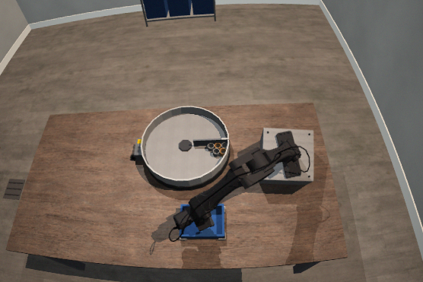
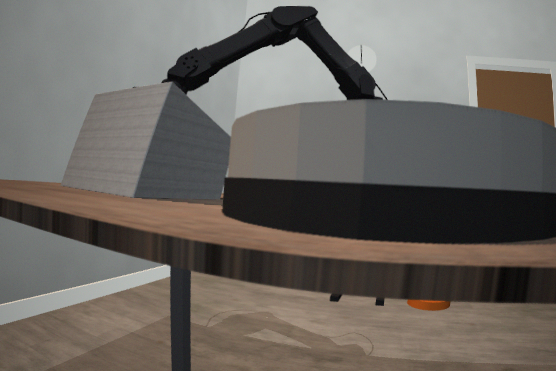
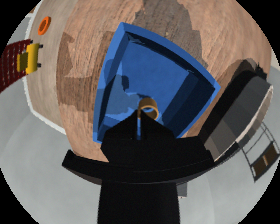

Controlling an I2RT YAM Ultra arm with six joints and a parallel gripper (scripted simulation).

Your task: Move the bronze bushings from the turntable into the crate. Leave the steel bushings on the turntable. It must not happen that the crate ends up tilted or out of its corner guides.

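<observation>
The blue crate is 10 mm ahead of my hand, 10 mm to the right of it and 20 mm below it. Also, from my hand: grey turntable: 40 mm ahead, 400 mm to the right, 10 mm above.
</observation>
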